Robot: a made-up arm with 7 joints.
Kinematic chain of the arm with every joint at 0, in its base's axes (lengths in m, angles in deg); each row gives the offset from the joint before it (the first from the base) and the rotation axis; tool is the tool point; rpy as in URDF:
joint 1: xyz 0 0 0.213 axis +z
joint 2: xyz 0 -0.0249 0.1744 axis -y
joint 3: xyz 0 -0.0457 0.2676 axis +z
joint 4: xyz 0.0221 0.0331 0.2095 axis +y
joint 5: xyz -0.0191 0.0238 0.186 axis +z
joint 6: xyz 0 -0.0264 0.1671 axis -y
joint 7: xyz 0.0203 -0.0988 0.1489 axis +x
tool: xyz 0 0 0 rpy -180 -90 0
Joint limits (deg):
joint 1: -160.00..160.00
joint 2: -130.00..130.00
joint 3: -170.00..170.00
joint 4: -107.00..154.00
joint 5: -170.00..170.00
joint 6: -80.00..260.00
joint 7: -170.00..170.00
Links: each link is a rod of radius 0.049 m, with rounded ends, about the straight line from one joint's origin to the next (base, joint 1, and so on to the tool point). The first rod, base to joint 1, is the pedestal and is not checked.
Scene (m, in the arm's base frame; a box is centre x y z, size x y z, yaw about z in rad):
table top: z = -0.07
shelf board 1: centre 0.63 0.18 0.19 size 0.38 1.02 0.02 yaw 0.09
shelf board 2: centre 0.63 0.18 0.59 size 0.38 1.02 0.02 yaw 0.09
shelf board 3: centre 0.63 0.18 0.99 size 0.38 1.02 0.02 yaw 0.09
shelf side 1: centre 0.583 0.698 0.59 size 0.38 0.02 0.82 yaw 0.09
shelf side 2: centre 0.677 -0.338 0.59 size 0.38 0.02 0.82 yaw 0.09
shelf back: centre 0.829 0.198 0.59 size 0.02 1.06 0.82 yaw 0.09
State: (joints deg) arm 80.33 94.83 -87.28 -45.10 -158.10 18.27 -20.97
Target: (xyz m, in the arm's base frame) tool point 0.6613 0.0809 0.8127
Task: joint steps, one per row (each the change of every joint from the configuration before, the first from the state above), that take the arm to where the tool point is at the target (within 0.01 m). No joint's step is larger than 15 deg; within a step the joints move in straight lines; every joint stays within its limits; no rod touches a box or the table.
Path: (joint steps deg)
1: -12.85 -10.72 -10.09 -10.32 2.40 -2.47 0.00
2: -12.84 -10.71 -10.09 -10.31 2.41 -2.47 0.00
3: -12.85 -10.72 -10.09 -10.32 2.40 -2.47 0.00
4: -12.85 -10.71 -10.09 -10.32 2.41 -2.47 0.00
5: -12.84 -10.72 -10.09 -10.31 2.40 -2.47 0.00
6: -12.85 -10.71 -10.10 -10.32 2.41 -2.47 0.00
7: 1.22 -12.38 -0.94 9.58 -2.97 3.99 0.00
8: 1.22 -12.38 -0.95 9.59 -2.97 4.00 0.00
9: 1.22 -12.38 -0.94 9.58 -2.97 3.99 0.00
10: 1.22 -12.38 -0.95 9.58 -2.97 3.99 0.00

